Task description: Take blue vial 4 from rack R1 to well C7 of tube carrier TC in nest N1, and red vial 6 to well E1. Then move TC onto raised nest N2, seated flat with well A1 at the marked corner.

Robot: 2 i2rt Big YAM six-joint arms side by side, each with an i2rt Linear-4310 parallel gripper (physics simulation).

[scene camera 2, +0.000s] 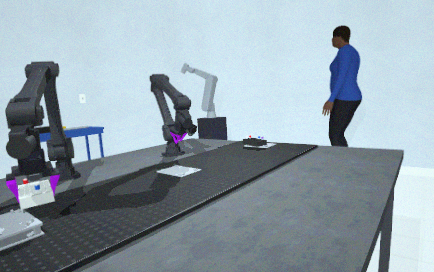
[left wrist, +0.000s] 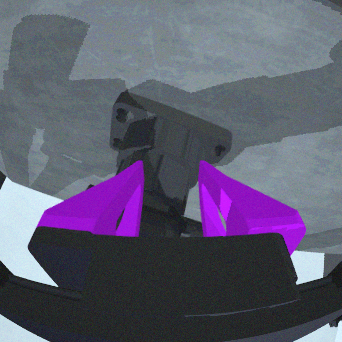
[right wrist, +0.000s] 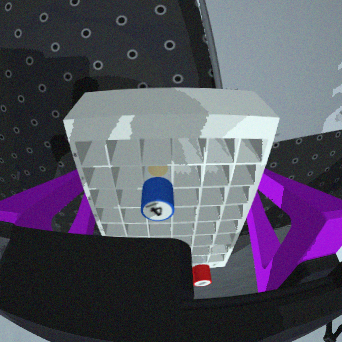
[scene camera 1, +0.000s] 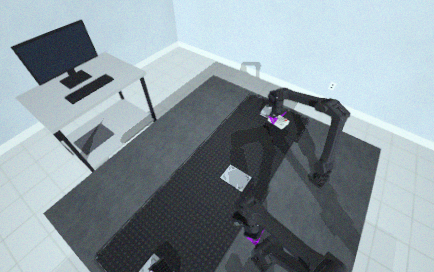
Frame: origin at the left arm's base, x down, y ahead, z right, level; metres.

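Seen in the pictures: left gripper, fingertip midpoint: (scene camera 2: 178,142) (left wrist: 170,169) (scene camera 1: 256,241); right gripper, fingertip midpoint: (scene camera 2: 36,198) (right wrist: 170,168) (scene camera 1: 276,120); left arm's base, origin of the base link: (scene camera 2: 173,154) (left wrist: 167,134) (scene camera 1: 264,257); right arm's base, origin of the base link: (scene camera 2: 66,177) (scene camera 1: 318,178).
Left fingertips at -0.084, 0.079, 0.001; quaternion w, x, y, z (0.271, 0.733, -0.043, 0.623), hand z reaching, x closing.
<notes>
Offsets run from my left fingertips to a thing's top centre, as dx, dy, dz. Level surfaces: height alone.
My right gripper (scene camera 1: 277,119) (scene camera 2: 34,186) (right wrist: 170,168) is shut on the white tube carrier TC @(-0.014, +0.474, +0.732) (scene camera 1: 281,124) (scene camera 2: 37,199) (right wrist: 140,107), one finger on each side. The carrier is in the air beside and above a thick pale nest, likely N2 @(+0.029, +0.584, +0.806) (scene camera 2: 17,231). Blue vial 4 @(-0.026, +0.508, +0.724) (scene camera 2: 37,187) (right wrist: 158,197) and a red vial @(-0.031, +0.429, +0.754) (scene camera 2: 25,181) (right wrist: 202,275) stand in the carrier; the red number and well labels are unreadable. My left gripper (scene camera 1: 255,237) (scene camera 2: 177,139) (left wrist: 170,169) is empty, its fingers partly open. Flat nest N1 @(+0.061, +0.350, +0.188) (scene camera 1: 236,178) (scene camera 2: 179,171) bears nothing.
Dark rack R1 @(+0.025, +0.179, -0.437) (scene camera 2: 255,142) with red and blue caps stands at the far end of the perforated dark mat @(dx +0.071) (scene camera 1: 175,220) (scene camera 2: 150,200) in scene camera 2. The left arm stands bent over the grey table @(dx +0.084) (scene camera 1: 150,130) (scene camera 2: 350,175). A desk with a monitor (scene camera 1: 57,52) stands apart.
</notes>
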